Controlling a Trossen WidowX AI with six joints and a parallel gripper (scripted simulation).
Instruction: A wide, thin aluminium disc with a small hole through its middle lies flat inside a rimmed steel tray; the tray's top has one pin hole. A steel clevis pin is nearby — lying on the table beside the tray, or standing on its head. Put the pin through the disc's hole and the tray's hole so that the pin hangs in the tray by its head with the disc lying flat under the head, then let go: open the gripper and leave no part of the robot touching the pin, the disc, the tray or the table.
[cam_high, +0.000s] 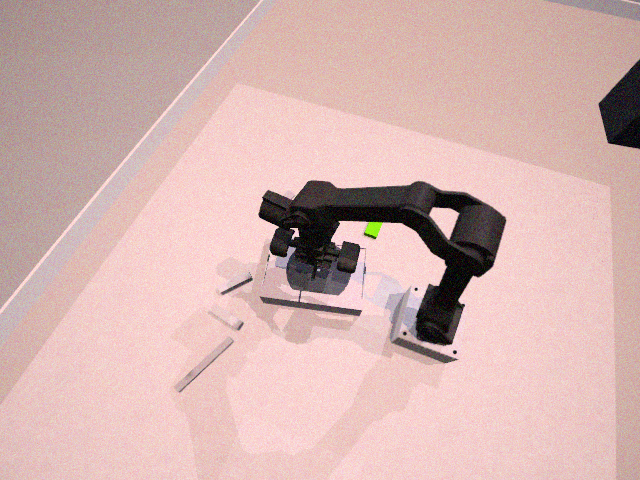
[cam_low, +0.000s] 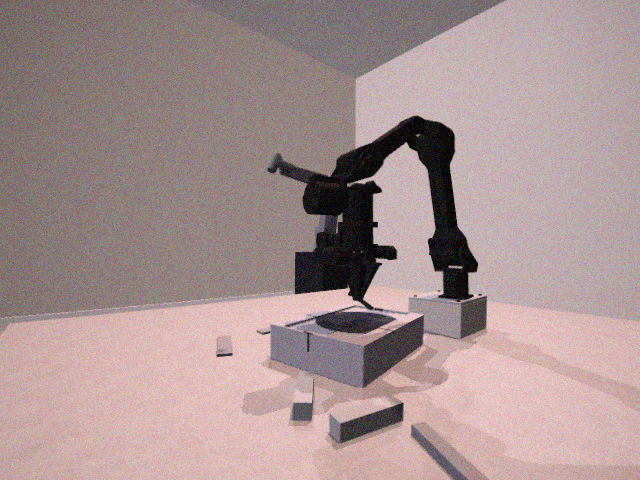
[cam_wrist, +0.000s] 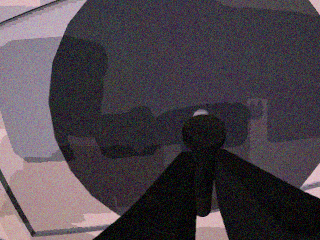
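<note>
My gripper tip is now 40 mm above the dark disc and 10 mm past it. Round my gripper tip: steel pin (10 mm to the left); green block (180 mm to the right, 120 mm behind, 90 mm below); rimmed tray (50 mm below, 10 mm to the right).
</note>
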